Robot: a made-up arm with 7 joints.
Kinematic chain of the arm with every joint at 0, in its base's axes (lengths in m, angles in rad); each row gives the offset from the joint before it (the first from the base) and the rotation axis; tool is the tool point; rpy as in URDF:
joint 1: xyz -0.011 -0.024 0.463 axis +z
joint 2: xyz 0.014 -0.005 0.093 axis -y
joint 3: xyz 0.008 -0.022 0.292 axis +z
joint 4: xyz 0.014 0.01 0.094 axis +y
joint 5: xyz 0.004 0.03 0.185 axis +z
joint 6: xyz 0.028 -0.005 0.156 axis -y
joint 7: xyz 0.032 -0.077 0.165 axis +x
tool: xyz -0.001 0.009 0.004 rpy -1.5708 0 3.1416
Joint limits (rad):
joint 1: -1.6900..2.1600
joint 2: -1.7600..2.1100
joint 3: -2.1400..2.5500
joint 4: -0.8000..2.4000
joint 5: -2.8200..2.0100
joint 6: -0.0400..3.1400
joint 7: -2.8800..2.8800
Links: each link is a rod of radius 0.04 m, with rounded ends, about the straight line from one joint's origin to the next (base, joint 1, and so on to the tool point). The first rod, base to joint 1, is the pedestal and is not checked.
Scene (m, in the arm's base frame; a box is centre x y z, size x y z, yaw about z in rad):
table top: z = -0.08
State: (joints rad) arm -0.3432 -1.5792 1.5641 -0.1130 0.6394 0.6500 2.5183
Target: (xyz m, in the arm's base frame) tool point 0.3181 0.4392 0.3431
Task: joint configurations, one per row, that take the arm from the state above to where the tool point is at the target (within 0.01 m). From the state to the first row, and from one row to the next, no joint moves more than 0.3 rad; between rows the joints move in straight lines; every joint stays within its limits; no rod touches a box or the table.
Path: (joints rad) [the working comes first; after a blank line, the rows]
Joints at the target: -0.0122 -1.7600 1.3798 1.5504 0.8955 0.5797 2.5586
Straight joint move there: clear.

1: -0.2880 -1.6093 1.5334 0.1642 0.6821 0.6383 2.5250
2: -0.2329 -1.6395 1.5027 0.4415 0.7248 0.6266 2.5317
3: -0.1777 -1.6696 1.4719 0.7187 0.7674 0.6149 2.5384
4: -0.1226 -1.6997 1.4412 0.9959 0.8101 0.6031 2.5451
5: -0.0674 -1.7299 1.4105 1.2731 0.8528 0.5914 2.5518
6: -0.0122 -1.7600 1.3798 1.5504 0.8955 0.5797 2.5586

